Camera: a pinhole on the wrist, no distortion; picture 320 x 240 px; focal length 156.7 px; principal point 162.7 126.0 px. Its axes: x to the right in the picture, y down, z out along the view. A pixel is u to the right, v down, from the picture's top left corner.
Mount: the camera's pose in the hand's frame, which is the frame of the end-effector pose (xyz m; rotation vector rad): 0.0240 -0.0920 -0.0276 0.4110 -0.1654 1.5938
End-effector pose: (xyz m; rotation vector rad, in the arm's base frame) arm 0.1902 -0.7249 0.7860 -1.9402 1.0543 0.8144
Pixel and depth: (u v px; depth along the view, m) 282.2 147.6 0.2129
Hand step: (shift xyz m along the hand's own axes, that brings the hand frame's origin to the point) 0.0264 -0.0175 0.2312
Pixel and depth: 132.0 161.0 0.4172
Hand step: 0.0000 -0.3219 0.3412
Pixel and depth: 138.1 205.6 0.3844
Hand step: -0.1064 -0.2978 0.3332
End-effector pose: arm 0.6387 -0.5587 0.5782 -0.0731 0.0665 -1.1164
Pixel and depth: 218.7 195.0 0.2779
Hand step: -0.0540 -0.1060 0.2819
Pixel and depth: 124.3 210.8 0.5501
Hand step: -0.1798 -0.4330 0.4740
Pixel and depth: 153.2 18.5 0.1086
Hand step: 0.1150 -0.1310 0.0595
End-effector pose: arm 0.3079 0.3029 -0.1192 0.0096 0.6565 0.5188
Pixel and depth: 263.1 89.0 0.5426
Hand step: 0.2314 0.0508 0.5793
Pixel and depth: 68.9 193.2 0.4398
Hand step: -0.0876 -0.5061 0.3105
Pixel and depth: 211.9 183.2 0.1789
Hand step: -0.0128 -0.1073 0.1669
